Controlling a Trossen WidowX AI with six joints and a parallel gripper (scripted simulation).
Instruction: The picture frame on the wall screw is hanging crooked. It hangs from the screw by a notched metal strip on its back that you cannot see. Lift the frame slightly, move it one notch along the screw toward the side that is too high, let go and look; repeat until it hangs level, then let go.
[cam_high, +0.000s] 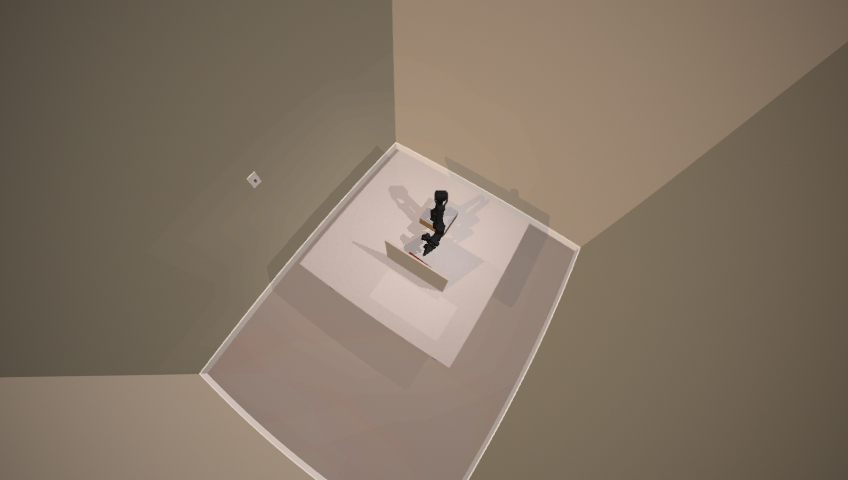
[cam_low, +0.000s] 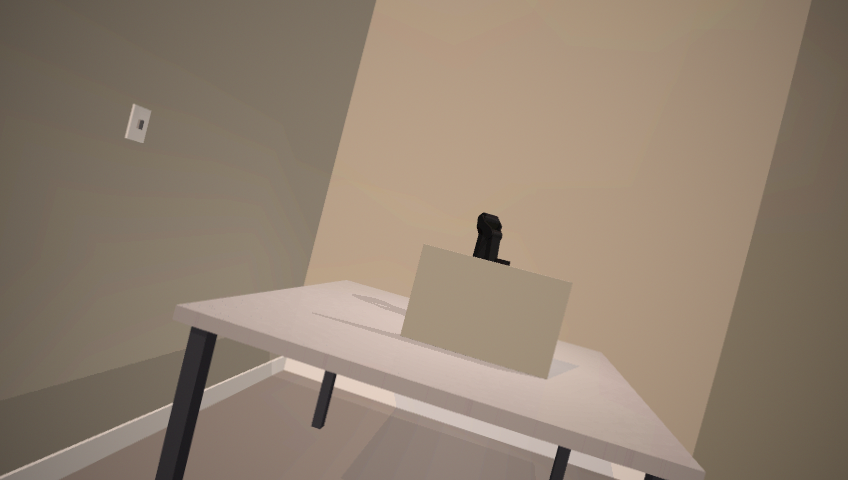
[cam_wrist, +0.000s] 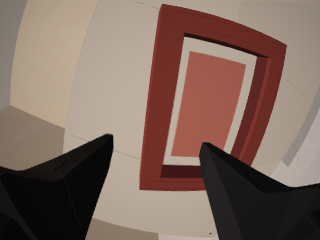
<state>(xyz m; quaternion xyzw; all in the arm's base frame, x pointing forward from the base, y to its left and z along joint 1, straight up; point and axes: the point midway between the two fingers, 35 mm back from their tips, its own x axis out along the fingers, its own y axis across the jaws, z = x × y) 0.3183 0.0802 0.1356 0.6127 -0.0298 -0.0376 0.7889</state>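
Now: the picture frame 60 mm ahead of my gripper tip, 30 mm to the right of it and 50 mm below it. Round my gripper tip: wall panel: 80 mm ahead, 20 mm to the right, 60 mm below.
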